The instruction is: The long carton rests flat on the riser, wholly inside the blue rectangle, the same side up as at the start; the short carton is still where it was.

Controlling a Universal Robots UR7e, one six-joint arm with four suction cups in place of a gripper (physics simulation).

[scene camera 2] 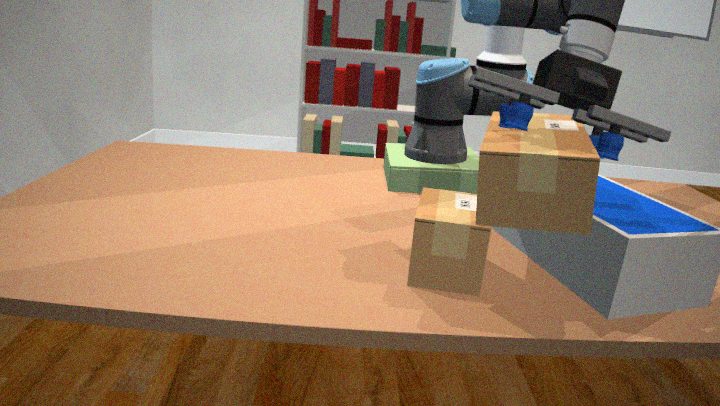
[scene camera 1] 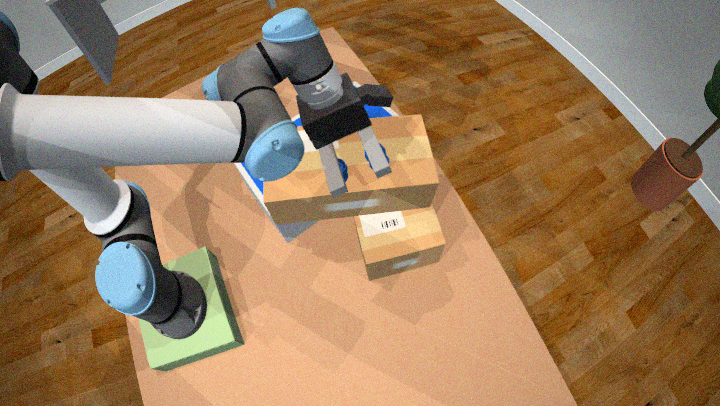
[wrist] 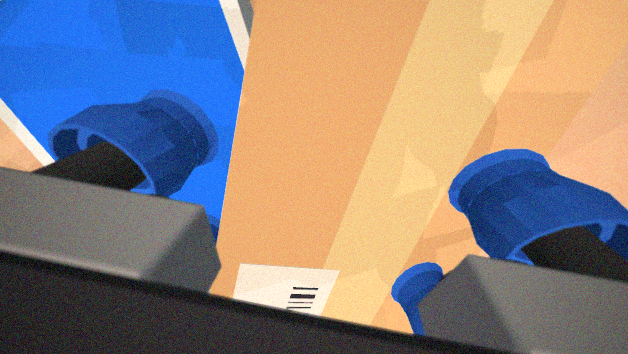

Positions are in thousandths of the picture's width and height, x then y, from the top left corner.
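Note:
It's a long carton (scene camera 2: 758, 442) (scene camera 1: 422, 482) (wrist: 558, 366) that my suction head (scene camera 2: 720, 284) (wrist: 814, 558) is stuck to. There's also a riser with blue rectangle (scene camera 2: 892, 632) (scene camera 1: 403, 570) (wrist: 101, 179). And you'd find a short carton (scene camera 1: 548, 597) here too, but the wrist view does not show the short carton, hidden by the long carton.

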